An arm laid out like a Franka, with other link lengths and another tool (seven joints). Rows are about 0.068 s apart.
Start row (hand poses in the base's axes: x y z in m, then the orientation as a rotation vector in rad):
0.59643, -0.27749, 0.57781, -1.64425, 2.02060, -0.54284
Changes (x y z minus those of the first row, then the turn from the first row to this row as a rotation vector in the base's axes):
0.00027, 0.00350, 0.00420, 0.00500, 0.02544, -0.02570
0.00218, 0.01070, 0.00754, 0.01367, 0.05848, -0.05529
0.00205, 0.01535, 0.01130, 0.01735, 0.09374, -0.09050
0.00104, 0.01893, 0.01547, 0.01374, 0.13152, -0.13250
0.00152, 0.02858, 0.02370, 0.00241, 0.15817, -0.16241
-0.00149, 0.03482, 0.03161, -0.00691, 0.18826, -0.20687
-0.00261, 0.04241, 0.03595, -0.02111, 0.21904, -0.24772
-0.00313, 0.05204, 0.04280, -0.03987, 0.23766, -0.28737
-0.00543, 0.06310, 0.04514, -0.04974, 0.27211, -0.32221
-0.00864, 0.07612, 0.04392, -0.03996, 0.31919, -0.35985
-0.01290, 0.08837, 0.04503, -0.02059, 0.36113, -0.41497
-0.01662, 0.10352, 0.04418, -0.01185, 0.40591, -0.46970
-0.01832, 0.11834, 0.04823, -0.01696, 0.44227, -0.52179
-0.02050, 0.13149, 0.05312, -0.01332, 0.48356, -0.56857
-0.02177, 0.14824, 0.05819, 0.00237, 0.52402, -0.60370
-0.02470, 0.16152, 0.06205, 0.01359, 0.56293, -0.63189
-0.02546, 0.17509, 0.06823, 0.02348, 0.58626, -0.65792
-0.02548, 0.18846, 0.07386, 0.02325, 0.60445, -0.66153
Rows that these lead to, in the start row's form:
0.59670, -0.27399, 0.58201, -1.63221, 2.06231, -0.52805
0.59861, -0.26679, 0.58535, -1.61802, 2.11269, -0.50464
0.59848, -0.26214, 0.58911, -1.60168, 2.16996, -0.48652
0.59747, -0.25856, 0.59328, -1.58316, 2.23571, -0.47639
0.59795, -0.24891, 0.60151, -1.57420, 2.28316, -0.47892
0.59494, -0.24267, 0.60942, -1.54990, 2.34602, -0.48131
0.59382, -0.23508, 0.61376, -1.53127, 2.40663, -0.48725
0.59330, -0.22545, 0.62061, -1.50900, 2.45758, -0.50764
0.59100, -0.21439, 0.62295, -1.49382, 2.51514, -0.50324
0.58779, -0.20137, 0.62173, -1.46876, 2.58201, -0.46572
0.58353, -0.18912, 0.62284, -1.41296, 2.65764, -0.42592
0.57981, -0.17397, 0.62199, -1.36259, 2.73555, -0.39493
0.57811, -0.15915, 0.62604, -1.31741, 2.80670, -0.38597
0.57593, -0.14600, 0.63093, 1.25480, -2.83284, 0.35437
0.57466, -0.12925, 0.63600, 1.19380, -2.83235, 0.30438
0.57173, -0.11597, 0.63986, 1.14394, -2.82521, 0.25973
0.57097, -0.10240, 0.64604, 1.10061, -2.82527, 0.23236
0.57095, -0.08903, 0.65167, 1.09197, -2.81412, 0.21526

